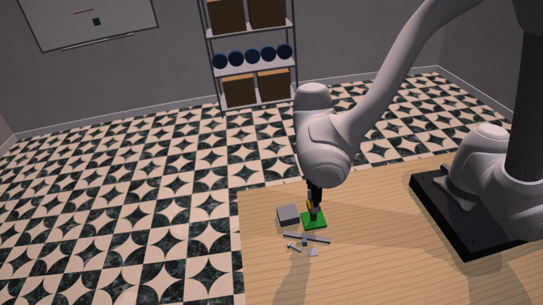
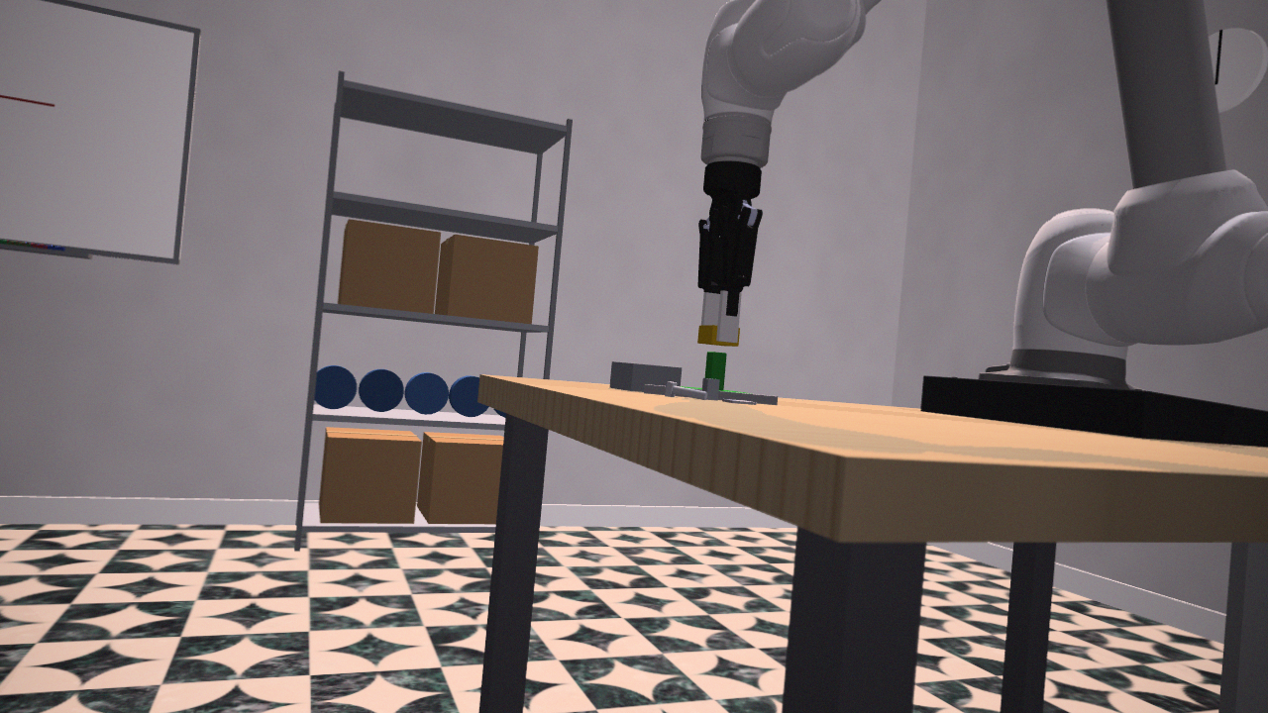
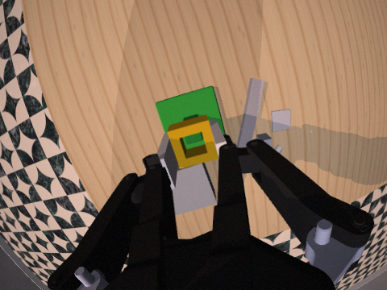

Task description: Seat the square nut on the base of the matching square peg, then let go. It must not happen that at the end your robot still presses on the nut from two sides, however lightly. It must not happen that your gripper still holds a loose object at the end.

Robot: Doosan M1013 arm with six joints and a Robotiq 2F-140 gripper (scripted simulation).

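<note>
Now: the long grey bar 100 mm below my hand, 60 mm to the left of it and 50 mm ahead of it. Round my hand: grey block (90 mm below, 80 mm ahead, 40 mm to the right); then bolt (110 mm ahead, 100 mm below, 80 mm to the left); then square plate (120 mm to the left, 100 mm below, 50 mm ahead).
</note>
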